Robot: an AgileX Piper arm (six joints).
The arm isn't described. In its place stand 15 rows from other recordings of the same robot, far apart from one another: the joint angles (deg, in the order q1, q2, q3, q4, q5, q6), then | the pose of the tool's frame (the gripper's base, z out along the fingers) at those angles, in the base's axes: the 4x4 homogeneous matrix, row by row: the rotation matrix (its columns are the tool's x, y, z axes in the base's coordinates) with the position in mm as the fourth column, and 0 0 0 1 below.
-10.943 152.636 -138.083 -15.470 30.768 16.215 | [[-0.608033 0.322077 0.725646 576.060], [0.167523 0.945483 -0.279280 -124.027], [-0.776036 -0.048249 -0.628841 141.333], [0 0 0 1]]
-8.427 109.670 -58.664 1.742 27.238 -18.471 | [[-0.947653 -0.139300 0.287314 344.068], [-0.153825 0.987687 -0.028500 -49.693], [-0.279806 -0.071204 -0.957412 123.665], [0 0 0 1]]
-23.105 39.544 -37.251 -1.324 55.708 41.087 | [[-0.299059 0.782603 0.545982 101.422], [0.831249 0.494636 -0.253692 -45.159], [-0.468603 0.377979 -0.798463 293.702], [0 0 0 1]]
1.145 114.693 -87.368 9.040 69.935 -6.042 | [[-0.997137 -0.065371 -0.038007 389.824], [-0.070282 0.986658 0.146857 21.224], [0.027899 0.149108 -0.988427 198.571], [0 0 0 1]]
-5.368 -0.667 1.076 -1.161 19.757 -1.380 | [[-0.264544 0.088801 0.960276 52.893], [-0.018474 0.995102 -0.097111 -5.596], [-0.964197 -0.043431 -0.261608 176.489], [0 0 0 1]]
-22.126 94.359 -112.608 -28.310 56.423 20.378 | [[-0.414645 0.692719 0.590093 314.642], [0.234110 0.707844 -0.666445 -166.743], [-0.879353 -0.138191 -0.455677 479.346], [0 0 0 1]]
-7.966 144.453 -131.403 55.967 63.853 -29.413 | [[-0.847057 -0.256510 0.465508 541.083], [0.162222 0.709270 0.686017 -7.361], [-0.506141 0.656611 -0.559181 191.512], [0 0 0 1]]
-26.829 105.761 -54.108 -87.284 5.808 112.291 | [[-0.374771 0.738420 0.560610 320.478], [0.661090 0.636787 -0.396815 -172.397], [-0.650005 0.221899 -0.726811 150.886], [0 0 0 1]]
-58.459 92.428 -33.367 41.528 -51.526 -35.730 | [[-0.216233 0.976337 -0.003122 112.448], [0.156672 0.031542 -0.987147 -273.497], [-0.963689 -0.213942 -0.159785 198.847], [0 0 0 1]]
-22.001 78.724 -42.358 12.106 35.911 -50.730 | [[-0.857498 -0.310181 0.410470 230.384], [-0.353978 0.934665 -0.033180 -81.013], [-0.373360 -0.173749 -0.911270 212.817], [0 0 0 1]]
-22.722 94.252 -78.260 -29.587 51.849 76.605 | [[0.028116 0.956901 0.289049 312.049], [0.828752 0.139366 -0.541985 -168.980], [-0.558910 0.254788 -0.789115 303.706], [0 0 0 1]]
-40.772 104.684 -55.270 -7.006 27.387 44.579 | [[-0.150753 0.967785 0.201657 248.140], [0.948032 0.199348 -0.247982 -220.720], [-0.280193 0.153794 -0.947544 140.370], [0 0 0 1]]
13.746 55.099 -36.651 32.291 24.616 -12.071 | [[-0.650710 -0.221125 0.726416 181.770], [0.147761 0.901496 0.406781 65.312], [-0.744811 0.372033 -0.553939 289.347], [0 0 0 1]]
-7.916 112.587 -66.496 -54.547 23.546 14.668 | [[-0.836933 -0.246558 0.488622 388.696], [-0.464720 0.791727 -0.396489 -83.944], [-0.289097 -0.558908 -0.777203 149.932], [0 0 0 1]]
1.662 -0.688 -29.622 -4.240 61.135 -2.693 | [[-0.435392 -0.006676 0.900216 -8.963], [-0.095176 0.994710 -0.038656 -6.155], [-0.895195 -0.102509 -0.433724 281.615], [0 0 0 1]]
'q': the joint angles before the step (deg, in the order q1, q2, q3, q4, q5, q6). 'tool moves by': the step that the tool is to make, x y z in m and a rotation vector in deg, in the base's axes. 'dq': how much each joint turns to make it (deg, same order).
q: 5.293 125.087 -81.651 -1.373 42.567 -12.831
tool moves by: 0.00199 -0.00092 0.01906 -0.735 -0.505 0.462
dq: 0.000 -1.823 -1.617 -0.900 3.007 0.000
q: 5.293 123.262 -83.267 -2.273 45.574 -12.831
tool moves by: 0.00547 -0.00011 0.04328 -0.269 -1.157 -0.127
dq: 0.001 -3.185 -5.137 -0.257 7.201 0.000
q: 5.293 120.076 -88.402 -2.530 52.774 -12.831
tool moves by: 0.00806 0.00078 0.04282 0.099 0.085 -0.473
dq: 0.001 -0.983 -8.515 0.276 9.583 0.000
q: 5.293 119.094 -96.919 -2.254 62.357 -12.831
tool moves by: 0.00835 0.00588 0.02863 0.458 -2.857 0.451
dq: 0.630 0.000 -6.386 0.215 3.500 0.000
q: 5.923 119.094 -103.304 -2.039 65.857 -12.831
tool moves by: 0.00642 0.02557 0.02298 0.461 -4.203 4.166
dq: 3.101 0.444 -5.579 0.230 0.873 -1.171
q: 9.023 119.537 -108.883 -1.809 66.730 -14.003
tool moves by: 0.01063 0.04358 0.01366 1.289 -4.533 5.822
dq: 4.913 3.243 -8.086 0.709 0.123 -1.016
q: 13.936 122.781 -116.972 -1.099 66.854 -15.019
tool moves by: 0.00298 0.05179 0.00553 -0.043 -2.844 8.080
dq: 5.794 4.309 -8.505 0.150 1.446 -2.523
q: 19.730 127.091 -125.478 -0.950 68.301 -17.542
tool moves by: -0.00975 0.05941 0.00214 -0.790 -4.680 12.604
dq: 6.684 2.941 -5.201 0.451 -1.812 -6.590
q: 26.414 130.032 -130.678 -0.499 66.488 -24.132
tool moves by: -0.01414 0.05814 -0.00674 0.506 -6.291 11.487
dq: 6.372 2.554 -2.098 0.499 -6.196 -5.952
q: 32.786 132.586 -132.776 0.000 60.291 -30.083
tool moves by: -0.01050 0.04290 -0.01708 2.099 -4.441 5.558
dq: 4.473 2.638 -0.002 0.000 -7.476 -1.367
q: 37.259 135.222 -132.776 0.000 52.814 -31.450
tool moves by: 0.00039 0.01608 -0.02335 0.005 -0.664 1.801
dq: 1.319 2.839 0.001 0.000 -3.366 -0.629
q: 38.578 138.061 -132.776 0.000 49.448 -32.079
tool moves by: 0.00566 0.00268 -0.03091 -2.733 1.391 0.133
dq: 0.000 3.281 -0.002 -1.200 -0.488 -0.112
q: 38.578 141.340 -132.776 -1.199 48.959 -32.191
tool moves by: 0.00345 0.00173 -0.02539 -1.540 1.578 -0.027
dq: -0.056 2.675 0.000 -0.223 -0.482 0.001
